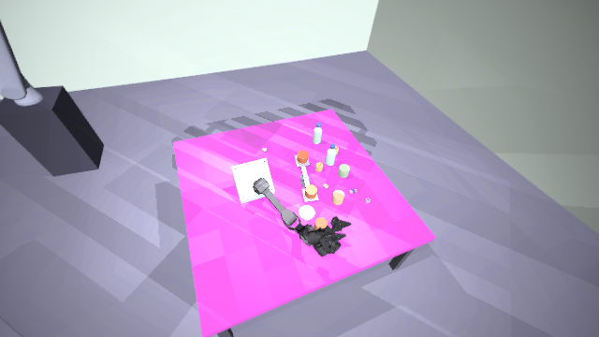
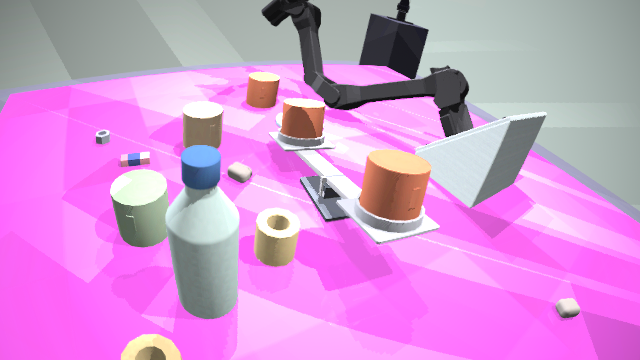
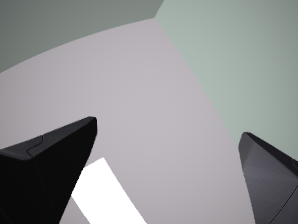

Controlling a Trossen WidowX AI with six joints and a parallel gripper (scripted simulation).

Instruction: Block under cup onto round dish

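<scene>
The orange cup is 42 cm to the left of my gripper tip, 31 cm below it and 1 cm ahead of it. The rest, counted from my gripper tip: round dish 37 cm below, 34 cm to the left, 4 cm behind; light blue block 44 cm to the left, 33 cm below, 1 cm ahead; tan cup 39 cm to the left, 33 cm below, 17 cm ahead.
</scene>
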